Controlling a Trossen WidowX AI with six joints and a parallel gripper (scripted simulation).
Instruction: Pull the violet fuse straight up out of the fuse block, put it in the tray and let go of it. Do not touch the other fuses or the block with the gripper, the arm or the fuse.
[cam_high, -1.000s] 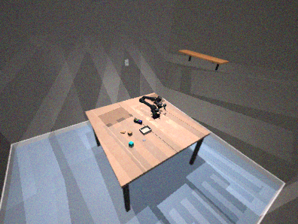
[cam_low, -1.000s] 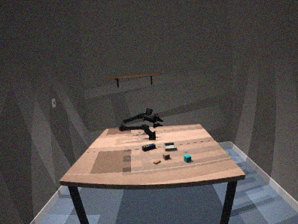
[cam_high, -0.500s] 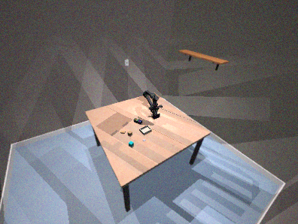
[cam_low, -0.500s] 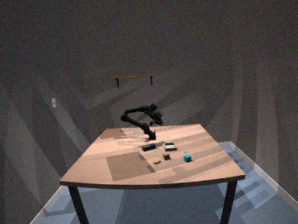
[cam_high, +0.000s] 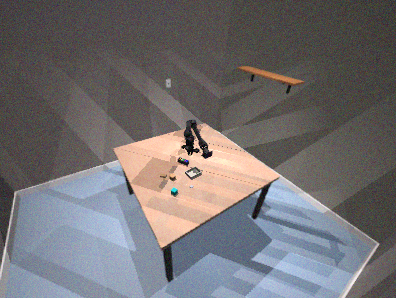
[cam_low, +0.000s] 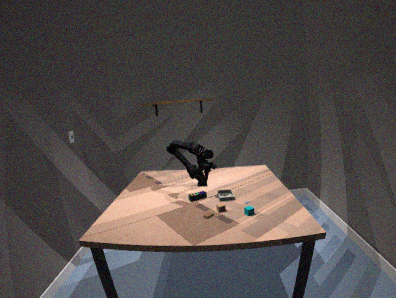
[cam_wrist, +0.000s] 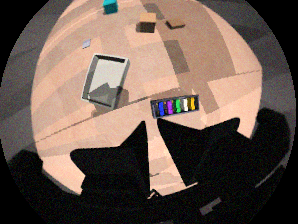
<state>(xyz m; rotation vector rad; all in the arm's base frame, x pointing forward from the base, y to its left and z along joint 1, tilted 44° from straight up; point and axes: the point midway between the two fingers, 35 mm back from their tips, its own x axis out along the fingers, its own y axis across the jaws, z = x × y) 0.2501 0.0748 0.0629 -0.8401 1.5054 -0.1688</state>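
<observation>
My gripper tip is 9 cm above the violet fuse, 5 cm to the left of it and 3 cm short of it. From my gripper tip the other things lie so: tray 13 cm to the left, 11 cm below, 5 cm ahead; then brown box 25 cm ahead, 9 cm below, 7 cm to the left; then grey square 26 cm to the left, 17 cm ahead, 11 cm below.
</observation>
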